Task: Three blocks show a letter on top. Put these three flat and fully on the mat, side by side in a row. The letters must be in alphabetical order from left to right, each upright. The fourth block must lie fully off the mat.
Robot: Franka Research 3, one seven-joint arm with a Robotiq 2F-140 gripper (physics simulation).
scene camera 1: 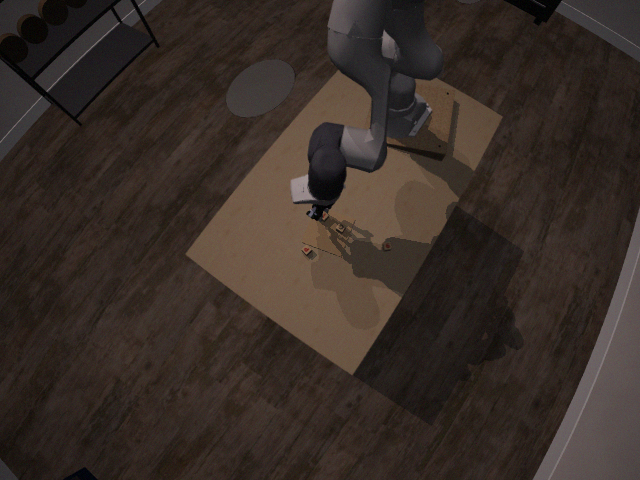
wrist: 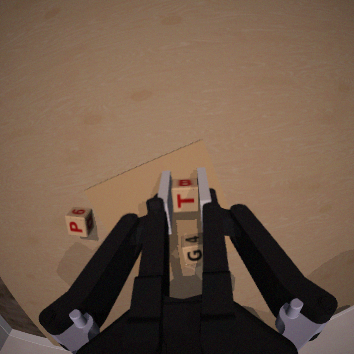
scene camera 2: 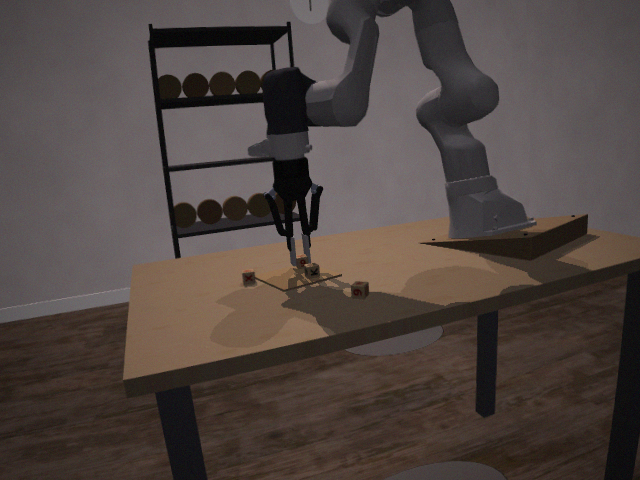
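My gripper (scene camera 1: pixel 316 213) (scene camera 2: pixel 301 259) (wrist: pixel 184 181) points down and is shut on the T block (scene camera 1: pixel 324 216) (scene camera 2: pixel 301 261) (wrist: pixel 185 197), low over the mat (scene camera 1: pixel 321 238) (scene camera 2: pixel 279 282) (wrist: pixel 145 174); I cannot tell whether the block touches it. The G block (scene camera 1: pixel 340 227) (scene camera 2: pixel 311 270) (wrist: pixel 192 253) sits on the mat close to the T block, partly hidden by the fingers in the wrist view. The P block (scene camera 1: pixel 306 250) (scene camera 2: pixel 248 277) (wrist: pixel 78 223) lies on the table just outside the mat. The fourth block (scene camera 1: pixel 386 246) (scene camera 2: pixel 359 290) lies off the mat, its top mark too small to read.
The wooden table (scene camera 1: pixel 248 227) (scene camera 2: pixel 175 310) (wrist: pixel 260 90) carries everything. The robot's base stands on a wooden wedge (scene camera 1: pixel 444 121) (scene camera 2: pixel 558 240) at the table's far end. A shelf rack (scene camera 2: pixel 161 134) stands behind the table. The arm's shadow falls over part of the mat and the fourth block.
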